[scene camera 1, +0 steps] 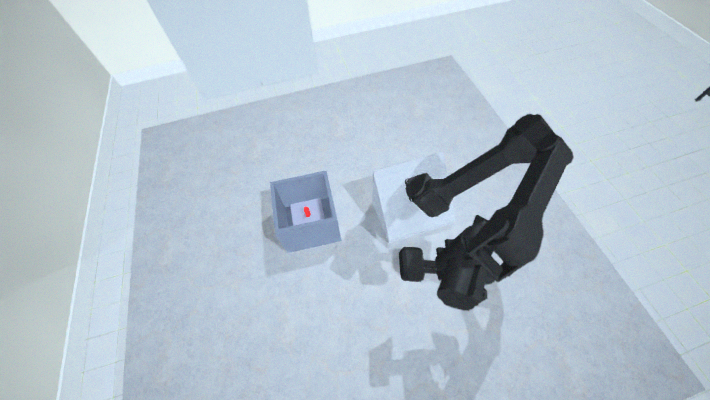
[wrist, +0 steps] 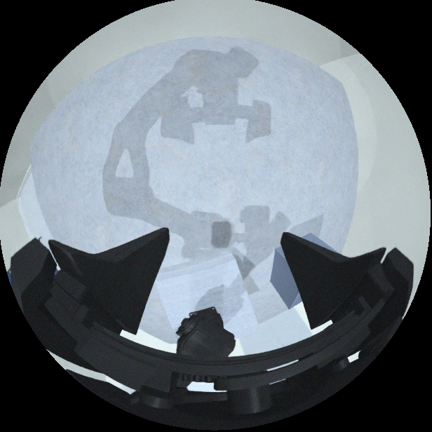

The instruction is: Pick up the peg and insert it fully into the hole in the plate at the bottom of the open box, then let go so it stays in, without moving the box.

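Places are measured from the arm's base along level axes (x left, y back, z up), in centimetres.
Pixels of known places: gripper, fingertip midpoint: (scene camera 1: 431, 277); arm's base at its link origin: (scene camera 1: 418, 187).
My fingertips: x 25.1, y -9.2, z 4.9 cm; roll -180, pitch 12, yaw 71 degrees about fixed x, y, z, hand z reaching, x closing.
Ahead of a thing's pixels: the offset from my fingertips to its top centre. Level surfaces: height alone.
A small red peg @(dx -31.0, dy -21.9, dz -7.8 cm) (scene camera 1: 307, 212) stands near the middle of the pale plate @(dx -30.9, dy -22.0, dz -10.5 cm) (scene camera 1: 297, 215) at the bottom of the open blue-grey box @(dx -30.9, dy -22.0, dz -2.8 cm) (scene camera 1: 312, 237) (wrist: 284, 280). How deep the peg sits is too small to tell. The peg and plate do not show in the wrist view, where the box is partly behind the right finger. My gripper (scene camera 1: 460, 270) (wrist: 227, 236) is open and empty, high above the mat, to the right of the box and apart from it in the scene view. One finger shows on its left side; the other is hidden behind the arm.
A white block (scene camera 1: 387, 202) (wrist: 185, 285) stands right of the box, with the arm's black base (scene camera 1: 429, 195) (wrist: 206, 332) at it. The grey mat @(dz -16.6 cm) (scene camera 1: 200, 300) (wrist: 300, 150) carries the arm's shadows. A small dark square patch (wrist: 221, 234) lies between the fingertips in the wrist view.
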